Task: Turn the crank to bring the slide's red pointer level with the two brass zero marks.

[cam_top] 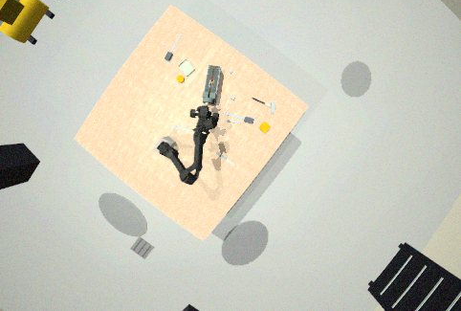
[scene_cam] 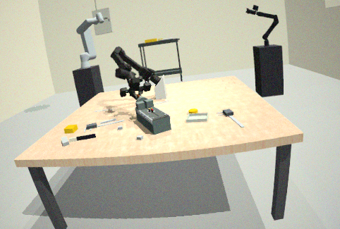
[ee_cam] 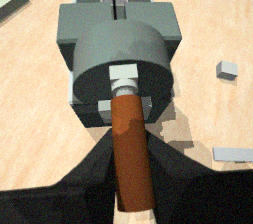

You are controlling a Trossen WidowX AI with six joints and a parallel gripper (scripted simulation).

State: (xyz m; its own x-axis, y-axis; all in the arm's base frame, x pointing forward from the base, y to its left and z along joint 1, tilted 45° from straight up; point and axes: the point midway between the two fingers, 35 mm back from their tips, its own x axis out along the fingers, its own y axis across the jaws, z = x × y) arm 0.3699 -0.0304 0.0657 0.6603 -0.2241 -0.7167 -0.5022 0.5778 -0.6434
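Now: the crank 2 cm above my gripper tip. Round my gripper tip: red pointer 17 cm ahead, 10 cm to the left, 1 cm below; brown crank handle 1 cm behind, 1 cm to the right, 3 cm above; yellow disc 3 cm ahead, 29 cm to the left, 8 cm below.
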